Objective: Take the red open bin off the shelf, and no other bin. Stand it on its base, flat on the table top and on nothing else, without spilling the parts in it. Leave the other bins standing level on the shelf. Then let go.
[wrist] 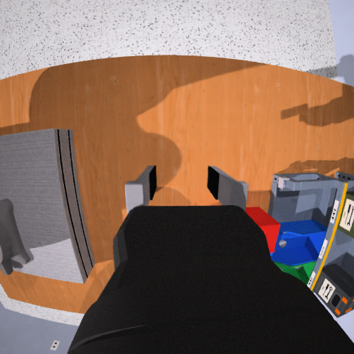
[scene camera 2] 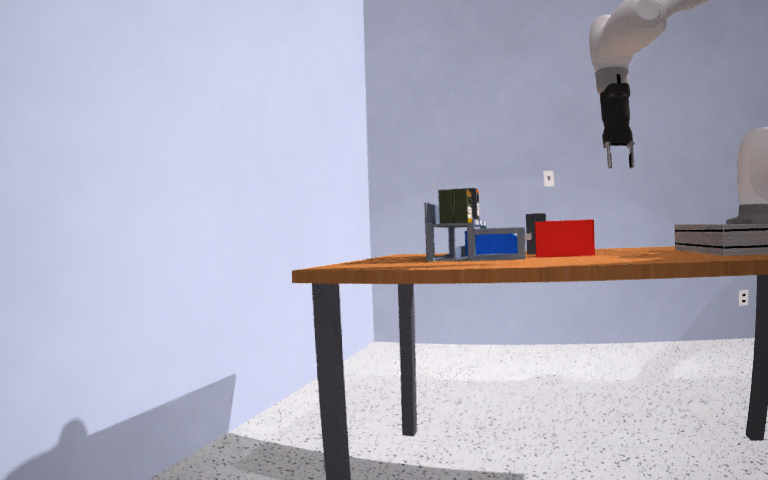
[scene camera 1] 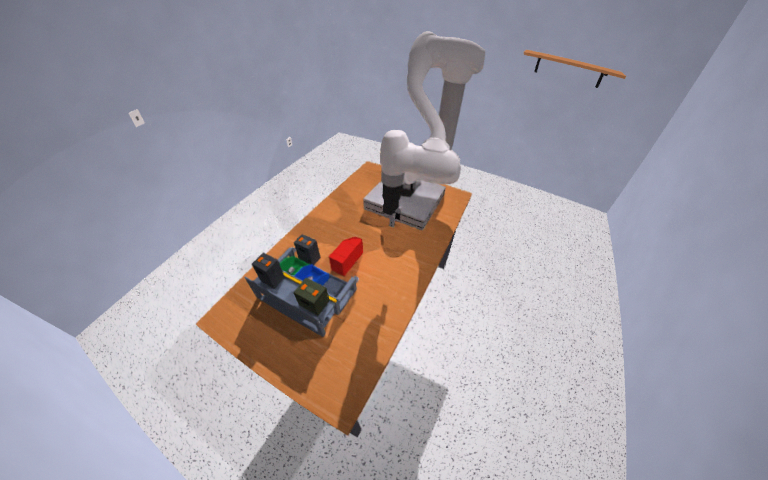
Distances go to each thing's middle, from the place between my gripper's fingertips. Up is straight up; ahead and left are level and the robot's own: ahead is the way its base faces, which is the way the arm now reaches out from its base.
I see the red bin (scene camera 2: pixel 553 238) 170 mm to the right of my hand, 170 mm below it and 140 mm ahead of it. Also, from my hand: blue bin (scene camera 2: pixel 490 243) (350 mm ahead, 250 mm to the right, 180 mm below).
